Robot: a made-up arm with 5 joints.
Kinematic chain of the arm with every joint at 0, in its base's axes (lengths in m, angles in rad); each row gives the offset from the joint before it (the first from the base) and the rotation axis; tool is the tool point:
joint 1: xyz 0 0 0.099 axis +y
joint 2: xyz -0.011 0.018 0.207 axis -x
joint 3: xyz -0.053 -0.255 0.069 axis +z
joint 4: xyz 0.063 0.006 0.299 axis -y
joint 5: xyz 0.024 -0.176 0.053 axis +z
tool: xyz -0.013 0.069 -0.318
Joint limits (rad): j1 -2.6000..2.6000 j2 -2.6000..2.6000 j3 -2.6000..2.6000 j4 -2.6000..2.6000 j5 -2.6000..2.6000
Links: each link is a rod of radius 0.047 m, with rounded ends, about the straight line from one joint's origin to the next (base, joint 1, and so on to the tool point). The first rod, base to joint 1, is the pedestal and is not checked.
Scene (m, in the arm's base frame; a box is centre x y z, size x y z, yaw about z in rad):
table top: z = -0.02
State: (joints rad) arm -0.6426 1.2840 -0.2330 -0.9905 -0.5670
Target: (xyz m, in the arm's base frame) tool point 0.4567 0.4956 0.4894
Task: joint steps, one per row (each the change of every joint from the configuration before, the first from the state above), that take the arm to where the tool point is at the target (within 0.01 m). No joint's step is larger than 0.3 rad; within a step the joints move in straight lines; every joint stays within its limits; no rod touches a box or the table.
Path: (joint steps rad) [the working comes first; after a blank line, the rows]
Joints at the target: 1.1761 1.7563 0.5447 -1.8418 -0.3902
Straight joint move there: clear.

1: 0.2598 0.0675 0.1111 -0.1216 0.0253
2: 0.2598 0.0675 0.1111 -0.1216 0.0252
3: 0.2598 0.0674 0.1111 -0.1217 0.0253
4: 0.2599 0.0675 0.1111 -0.1216 0.0252
5: 0.2598 0.0675 0.1111 -0.1216 0.0253
6: 0.2598 0.0675 0.1111 -0.1216 0.0252
7: 0.2598 0.0674 0.1111 -0.1216 0.0253

